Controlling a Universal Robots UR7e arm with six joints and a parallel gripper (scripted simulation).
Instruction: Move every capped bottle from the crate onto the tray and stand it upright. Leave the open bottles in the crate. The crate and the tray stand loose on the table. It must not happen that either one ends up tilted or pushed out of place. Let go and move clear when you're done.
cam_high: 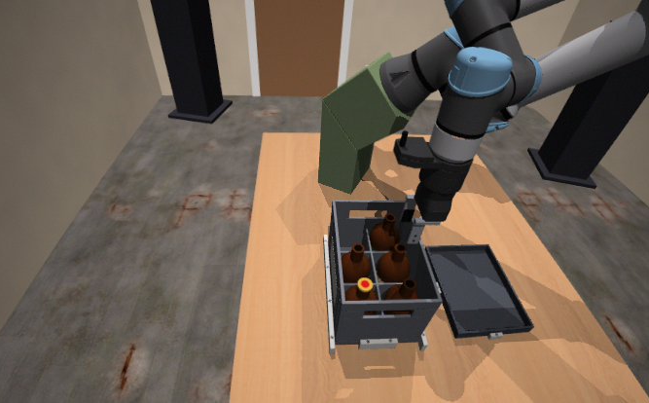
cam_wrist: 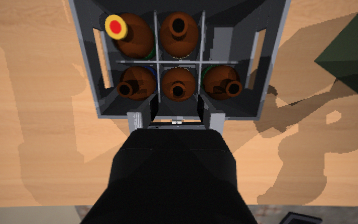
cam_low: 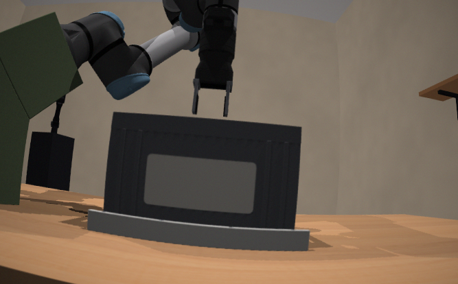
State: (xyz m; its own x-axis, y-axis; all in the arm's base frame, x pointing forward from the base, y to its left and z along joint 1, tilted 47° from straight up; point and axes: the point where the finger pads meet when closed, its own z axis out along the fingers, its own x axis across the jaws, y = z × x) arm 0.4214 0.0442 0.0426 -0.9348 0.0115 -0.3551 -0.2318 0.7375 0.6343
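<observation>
Now: hand 110 mm short of the brown capped bottle, 70 mm to the left of it and 150 mm above it. From my hand the other things lie so: dark grey tray 50 mm behind, 220 mm to the left, 220 mm below; then dark crate 10 mm ahead, 50 mm to the right, 150 mm below; then open bottle 90 mm ahead, 20 mm to the left, 150 mm below.
</observation>
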